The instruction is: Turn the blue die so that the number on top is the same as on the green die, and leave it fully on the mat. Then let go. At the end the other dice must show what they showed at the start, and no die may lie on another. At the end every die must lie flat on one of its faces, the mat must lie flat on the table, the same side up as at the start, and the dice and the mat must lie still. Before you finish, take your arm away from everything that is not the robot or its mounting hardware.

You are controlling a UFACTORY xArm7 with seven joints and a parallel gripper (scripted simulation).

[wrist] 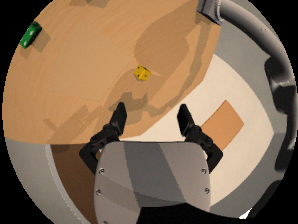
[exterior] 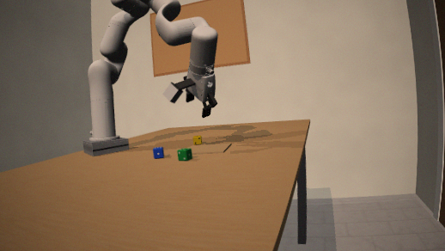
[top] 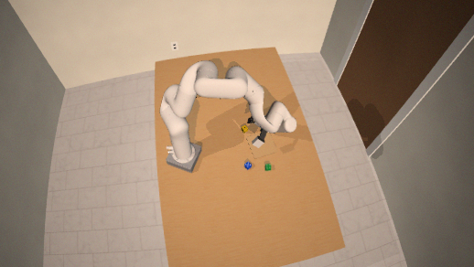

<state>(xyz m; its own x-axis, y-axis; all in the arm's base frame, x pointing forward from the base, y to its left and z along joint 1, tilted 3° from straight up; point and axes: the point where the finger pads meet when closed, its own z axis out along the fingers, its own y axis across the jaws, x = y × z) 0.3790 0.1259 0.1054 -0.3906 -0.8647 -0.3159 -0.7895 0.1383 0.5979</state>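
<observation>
The green die lies 70 mm ahead of my hand, 190 mm to the right of it and 120 mm below it. From my hand the other things lie so: yellow die: 50 mm behind, 50 mm to the left, 120 mm below; blue die: 40 mm behind, 180 mm to the right, 120 mm below.
</observation>
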